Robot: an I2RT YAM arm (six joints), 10 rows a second.
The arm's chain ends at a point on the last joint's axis. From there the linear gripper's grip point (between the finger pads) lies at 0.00 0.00 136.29 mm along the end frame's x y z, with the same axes.
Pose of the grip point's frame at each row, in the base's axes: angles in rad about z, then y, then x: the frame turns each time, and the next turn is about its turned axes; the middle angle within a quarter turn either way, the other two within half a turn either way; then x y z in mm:
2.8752 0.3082 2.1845 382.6 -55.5 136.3
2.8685 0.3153 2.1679 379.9 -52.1 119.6
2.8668 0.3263 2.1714 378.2 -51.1 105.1
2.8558 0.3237 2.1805 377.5 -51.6 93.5
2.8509 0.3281 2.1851 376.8 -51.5 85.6
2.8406 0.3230 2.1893 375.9 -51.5 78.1
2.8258 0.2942 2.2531 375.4 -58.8 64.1
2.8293 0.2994 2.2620 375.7 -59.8 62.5
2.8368 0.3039 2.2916 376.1 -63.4 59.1
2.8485 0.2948 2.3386 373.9 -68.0 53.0
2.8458 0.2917 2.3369 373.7 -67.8 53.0
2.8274 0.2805 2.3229 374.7 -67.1 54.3
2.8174 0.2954 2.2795 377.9 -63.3 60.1
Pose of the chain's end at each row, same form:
2.8752 0.3082 2.1845 330.3 -156.7 211.1
2.8685 0.3153 2.1679 326.6 -154.2 192.5
2.8668 0.3263 2.1714 323.9 -152.6 178.1
2.8558 0.3237 2.1805 322.2 -151.8 167.5
2.8509 0.3281 2.1851 320.6 -150.9 160.0
2.8406 0.3230 2.1893 319.0 -150.1 153.0
2.8258 0.2942 2.2531 318.9 -151.6 146.3
2.8293 0.2994 2.2620 319.1 -151.9 145.5
2.8368 0.3039 2.2916 319.7 -153.0 144.9
2.8485 0.2948 2.3386 319.2 -153.9 143.6
2.8458 0.2917 2.3369 319.1 -153.8 143.5
2.8274 0.2805 2.3229 319.4 -153.8 143.8
2.8174 0.2954 2.2795 320.5 -153.2 145.0

